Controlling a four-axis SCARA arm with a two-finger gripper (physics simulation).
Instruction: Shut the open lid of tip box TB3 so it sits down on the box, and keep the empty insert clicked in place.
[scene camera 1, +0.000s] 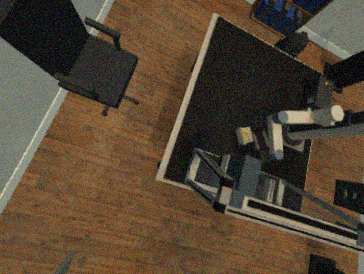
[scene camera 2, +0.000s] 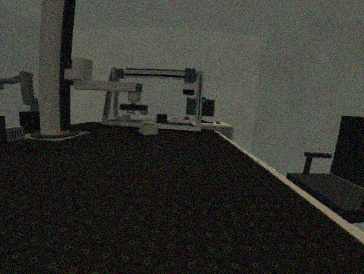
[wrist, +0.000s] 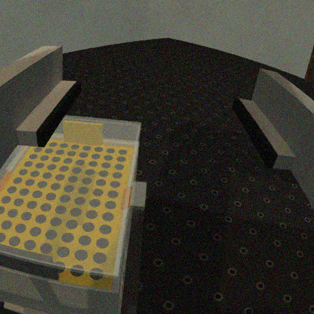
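Seen in the pictures: gripper, fingertip midpoint: (scene camera 1: 258, 132) (scene camera 2: 140, 113); arm's base at its link origin: (scene camera 1: 291, 132) (scene camera 2: 55, 136).
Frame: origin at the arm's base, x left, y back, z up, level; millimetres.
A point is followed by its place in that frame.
Tip box TB3 (scene camera 1: 245, 135) {x 231, y -511, z 90 mm} (scene camera 2: 148, 129) {x 159, y -511, z 52 mm} stands on the dark mat. In the wrist view it fills the lower left. Its clear lid (wrist: 121, 131) lies down over the box, roughly level; whether its rim is fully seated is hard to tell. The yellow insert (wrist: 80, 196) shows through the lid, lying flat inside the box, with its holes empty and its tab upright at the far end. My gripper (scene camera 1: 259, 143) (scene camera 2: 134, 115) {x 193, y -451, z 145 mm} (wrist: 160, 74) is shut on nothing, though its broad fingers stand apart even so. It hangs above and to the right of the box in the wrist view.
The dark mat (scene camera 1: 235, 70) {x -314, y -705, z 13 mm} (scene camera 2: 175, 200) {x -503, y -712, z 13 mm} carries a gantry frame (scene camera 1: 290, 219) {x 657, y -517, z 509 mm} (scene camera 2: 200, 100) {x 510, y -837, z 264 mm} close to the box. The arm's base column (scene camera 2: 50, 65) {x -66, y -36, z 373 mm} stands on the left in scene camera 2. An office chair (scene camera 1: 102, 70) (scene camera 2: 327, 187) stands beyond the table's pale edge.
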